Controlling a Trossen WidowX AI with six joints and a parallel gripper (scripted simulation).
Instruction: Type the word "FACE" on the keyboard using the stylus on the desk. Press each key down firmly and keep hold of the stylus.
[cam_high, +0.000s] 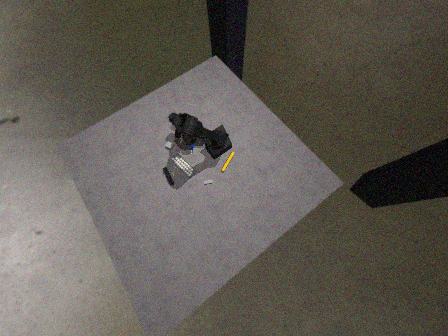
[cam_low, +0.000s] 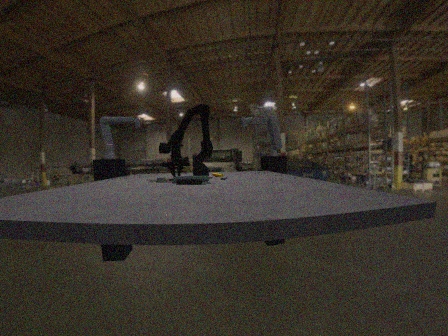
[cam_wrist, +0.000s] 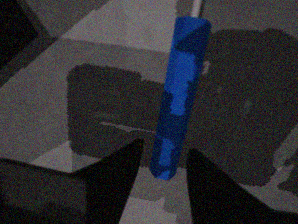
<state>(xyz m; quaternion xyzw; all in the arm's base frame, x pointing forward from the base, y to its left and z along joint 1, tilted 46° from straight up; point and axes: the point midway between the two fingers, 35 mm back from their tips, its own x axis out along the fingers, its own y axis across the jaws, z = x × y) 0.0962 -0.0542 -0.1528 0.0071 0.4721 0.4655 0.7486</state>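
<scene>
Now: the blue stylus 5 cm ahead of my gripper tip and 4 cm to the left of it. From my gripper tip the other things lie so: dark flat object: 27 cm ahead, 9 cm to the left, 1 cm above; light block: 14 cm ahead, 7 cm to the right, 1 cm above.
</scene>
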